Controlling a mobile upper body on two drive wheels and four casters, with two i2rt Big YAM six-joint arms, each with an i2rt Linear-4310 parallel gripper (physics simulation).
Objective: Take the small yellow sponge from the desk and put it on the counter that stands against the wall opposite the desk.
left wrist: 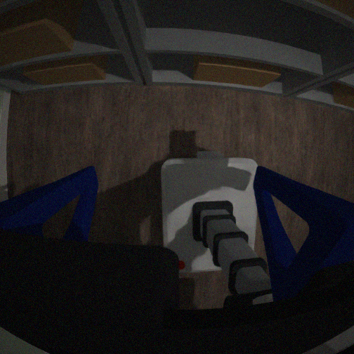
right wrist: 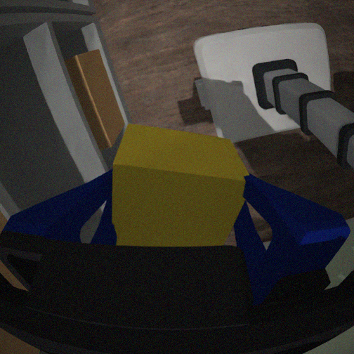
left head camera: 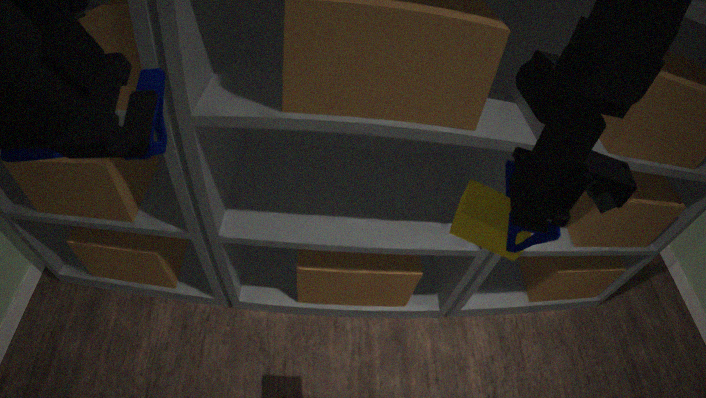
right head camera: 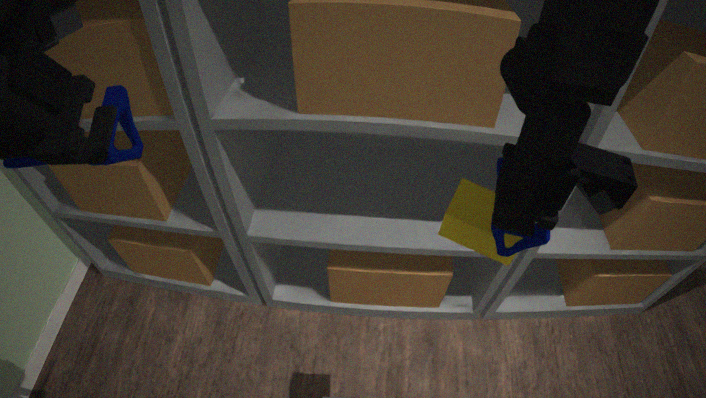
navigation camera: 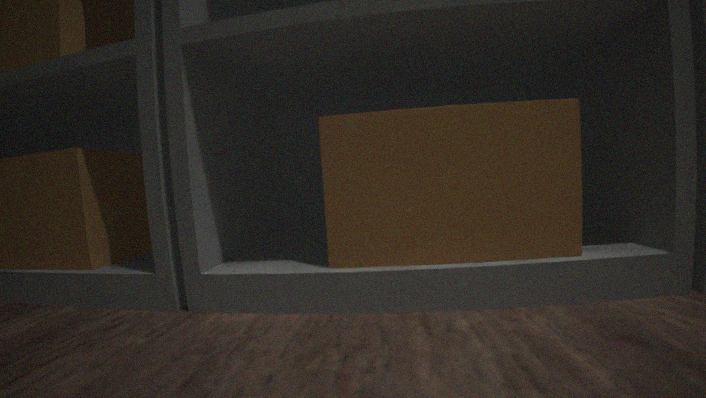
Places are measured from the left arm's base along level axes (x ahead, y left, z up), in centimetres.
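Pixels of known places: left gripper, fingertip midpoint: [left head camera: 119, 146] [right head camera: 106, 153]; right gripper, fingertip midpoint: [left head camera: 510, 231] [right head camera: 504, 233].
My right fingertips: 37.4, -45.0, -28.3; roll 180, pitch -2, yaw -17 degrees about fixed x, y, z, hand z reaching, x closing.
Ahead of a thing's pixels: the offset from my right fingertips to its top centre, as dx, dy, dz. Level surfaces: height alone.
My right gripper [left head camera: 520, 227] is shut on the small yellow sponge @[+1.3, +2.6, +3.3] [left head camera: 482, 218] and holds it in the air in front of the shelving. The sponge fills the space between the blue fingers in the right wrist view [right wrist: 177, 186] and also shows in the right head view [right head camera: 469, 218]. My left gripper [left head camera: 152, 113] is open and empty at the far left, raised in front of the shelf posts; its blue fingers stand wide apart in the left wrist view [left wrist: 172, 207].
A grey shelving unit [left head camera: 344, 171] with several brown cardboard boxes [left head camera: 387, 59] fills the view close ahead; the navigation view shows its bottom shelf and a box @[+55.0, +6.3, -78.0] [navigation camera: 452, 182]. Wooden floor @[dz -112.6] [left head camera: 344, 355] lies below. My white base [left wrist: 207, 211] shows under the arms.
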